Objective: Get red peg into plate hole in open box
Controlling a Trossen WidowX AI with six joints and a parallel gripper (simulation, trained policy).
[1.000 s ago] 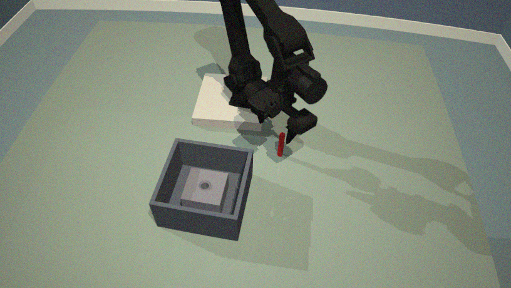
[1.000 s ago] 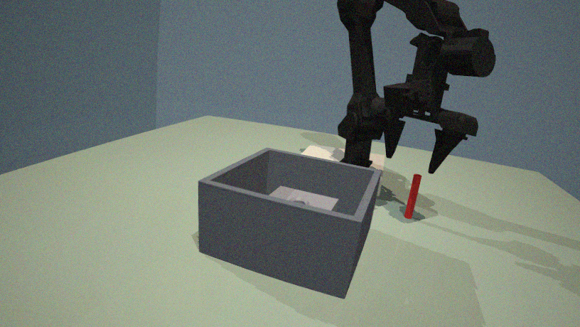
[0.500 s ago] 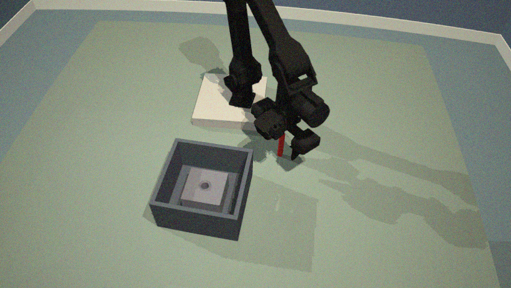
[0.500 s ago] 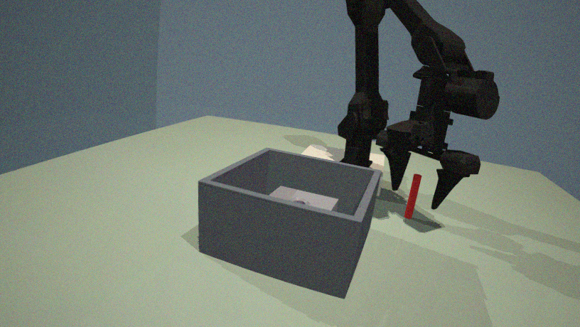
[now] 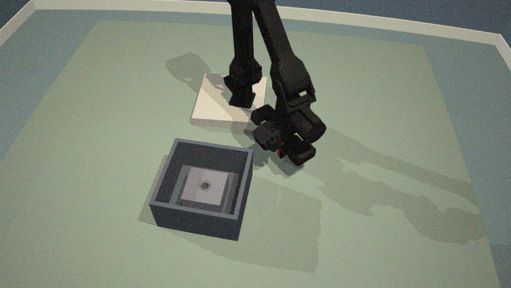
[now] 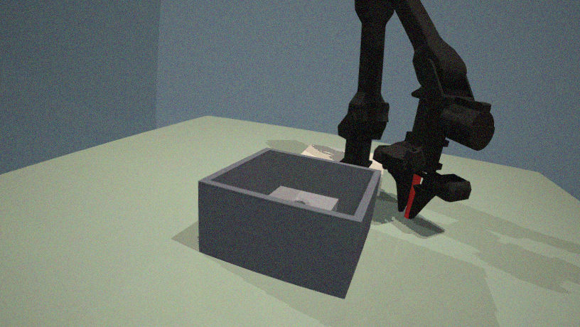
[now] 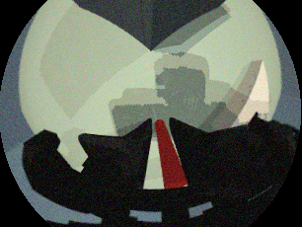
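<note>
My gripper tip is now 180 mm short of the plate, 140 mm to the left of it and 40 mm below it. The rest, counted from my gripper tip: red peg: 30 mm above; grey box: 180 mm ahead, 140 mm to the right, 20 mm above.
</note>
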